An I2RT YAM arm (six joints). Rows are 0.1 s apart.
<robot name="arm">
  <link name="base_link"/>
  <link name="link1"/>
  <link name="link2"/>
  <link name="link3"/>
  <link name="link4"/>
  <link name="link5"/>
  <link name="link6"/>
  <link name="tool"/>
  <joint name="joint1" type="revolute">
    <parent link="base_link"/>
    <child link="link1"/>
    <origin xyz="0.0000 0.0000 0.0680"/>
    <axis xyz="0 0 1"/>
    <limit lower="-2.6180" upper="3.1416"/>
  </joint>
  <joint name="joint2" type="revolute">
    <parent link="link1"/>
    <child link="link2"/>
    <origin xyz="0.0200 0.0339 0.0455"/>
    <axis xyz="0 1 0"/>
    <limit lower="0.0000" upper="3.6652"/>
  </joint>
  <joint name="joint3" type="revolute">
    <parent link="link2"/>
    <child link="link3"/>
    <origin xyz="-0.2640 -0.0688 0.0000"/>
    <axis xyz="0 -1 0"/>
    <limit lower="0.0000" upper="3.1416"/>
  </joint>
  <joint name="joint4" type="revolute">
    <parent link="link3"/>
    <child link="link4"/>
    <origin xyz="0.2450 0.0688 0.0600"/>
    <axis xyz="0 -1 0"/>
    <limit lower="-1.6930" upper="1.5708"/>
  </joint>
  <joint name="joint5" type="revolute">
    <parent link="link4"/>
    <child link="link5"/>
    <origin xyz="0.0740 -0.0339 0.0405"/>
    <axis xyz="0 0 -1"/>
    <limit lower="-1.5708" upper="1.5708"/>
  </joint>
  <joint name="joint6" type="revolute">
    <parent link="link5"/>
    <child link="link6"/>
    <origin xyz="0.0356 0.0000 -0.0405"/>
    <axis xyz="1 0 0"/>
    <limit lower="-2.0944" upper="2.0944"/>
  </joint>
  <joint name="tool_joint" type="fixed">
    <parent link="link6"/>
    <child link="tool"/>
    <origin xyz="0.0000 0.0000 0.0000" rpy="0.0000 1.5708 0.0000"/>
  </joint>
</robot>
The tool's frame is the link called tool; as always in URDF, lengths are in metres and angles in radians.
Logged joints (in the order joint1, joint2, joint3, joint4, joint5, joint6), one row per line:
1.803 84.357 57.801 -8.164 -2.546 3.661
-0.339 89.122 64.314 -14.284 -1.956 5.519
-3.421 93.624 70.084 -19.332 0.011 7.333
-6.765 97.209 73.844 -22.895 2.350 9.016
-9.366 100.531 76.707 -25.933 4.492 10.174
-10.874 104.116 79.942 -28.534 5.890 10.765
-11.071 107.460 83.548 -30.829 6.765 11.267
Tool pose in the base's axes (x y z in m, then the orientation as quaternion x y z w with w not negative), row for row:
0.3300 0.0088 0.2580 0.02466 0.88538 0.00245 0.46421
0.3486 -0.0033 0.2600 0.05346 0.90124 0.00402 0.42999
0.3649 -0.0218 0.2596 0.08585 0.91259 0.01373 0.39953
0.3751 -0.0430 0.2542 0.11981 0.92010 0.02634 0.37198
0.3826 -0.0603 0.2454 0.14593 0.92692 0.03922 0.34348
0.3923 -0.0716 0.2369 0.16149 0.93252 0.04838 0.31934
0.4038 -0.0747 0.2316 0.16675 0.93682 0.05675 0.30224
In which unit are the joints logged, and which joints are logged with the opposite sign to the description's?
The joints are logged in degrees. Opposite sign: joint5.
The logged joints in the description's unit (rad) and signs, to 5 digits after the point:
0.03147 1.47231 1.00882 -0.14249 0.04444 0.06390
-0.00592 1.55547 1.12249 -0.24930 0.03414 0.09632
-0.05971 1.63405 1.22320 -0.33741 -0.00019 0.12798
-0.11807 1.69662 1.28882 -0.39959 -0.04102 0.15736
-0.16347 1.75460 1.33879 -0.45262 -0.07840 0.17757
-0.18979 1.81717 1.39525 -0.49801 -0.10280 0.18788
-0.19323 1.87553 1.45819 -0.53807 -0.11807 0.19665

